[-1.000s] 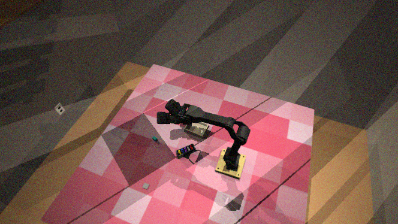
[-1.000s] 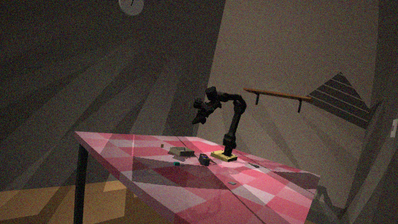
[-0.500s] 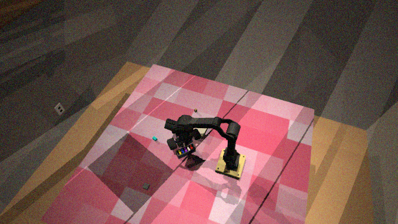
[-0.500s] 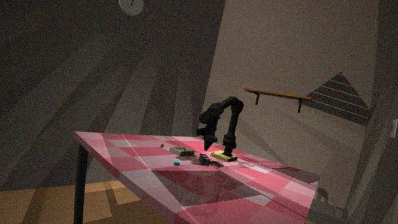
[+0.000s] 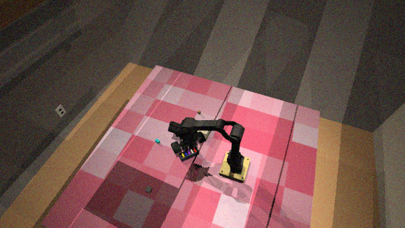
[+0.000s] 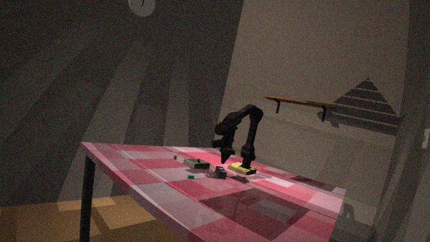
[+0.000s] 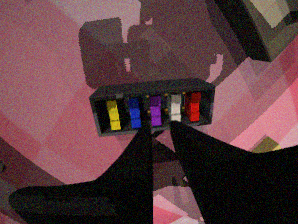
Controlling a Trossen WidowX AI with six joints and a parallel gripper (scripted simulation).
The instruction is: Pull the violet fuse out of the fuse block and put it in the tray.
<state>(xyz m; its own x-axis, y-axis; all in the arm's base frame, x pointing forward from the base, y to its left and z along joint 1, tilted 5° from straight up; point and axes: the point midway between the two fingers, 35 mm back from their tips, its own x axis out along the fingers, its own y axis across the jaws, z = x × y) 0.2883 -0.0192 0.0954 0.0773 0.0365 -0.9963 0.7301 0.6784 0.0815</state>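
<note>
Now: gripper tip 50 mm above the violet fuse. From my gripper tip the other things lie so: blue fuse 50 mm below, 10 mm to the left, 10 mm ahead; then yellow fuse 50 mm below, 30 mm to the left, 30 mm ahead; then white fuse 50 mm below, 20 mm behind, 10 mm to the right.
</note>
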